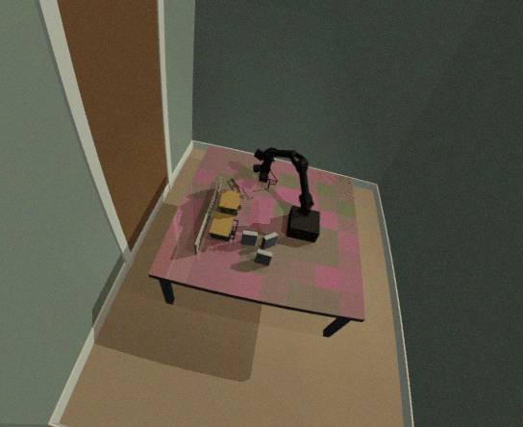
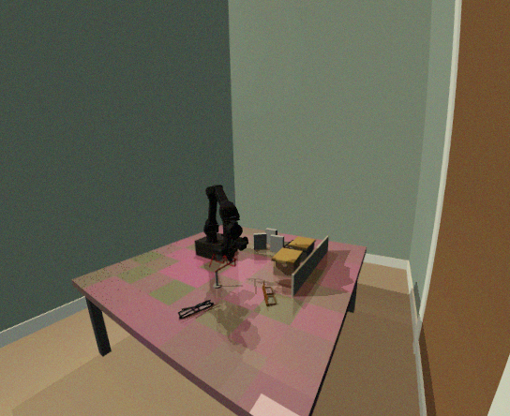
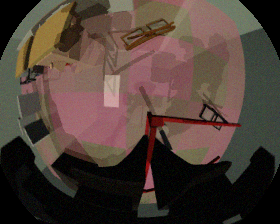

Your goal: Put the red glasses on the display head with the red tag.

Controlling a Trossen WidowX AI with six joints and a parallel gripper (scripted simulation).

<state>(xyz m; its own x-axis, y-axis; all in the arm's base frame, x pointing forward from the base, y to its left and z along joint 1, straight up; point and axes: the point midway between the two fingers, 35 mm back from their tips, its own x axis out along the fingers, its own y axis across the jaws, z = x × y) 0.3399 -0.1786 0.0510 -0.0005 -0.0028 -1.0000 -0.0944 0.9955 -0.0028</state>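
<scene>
The small post lies 10 cm below my gripper tip, 6 cm to the right of it and 5 cm behind it. Round my gripper tip: grey backboard: 38 cm to the left, 27 cm ahead, 7 cm below; yellow display head: 25 cm to the left, 14 cm ahead, 6 cm below.
</scene>
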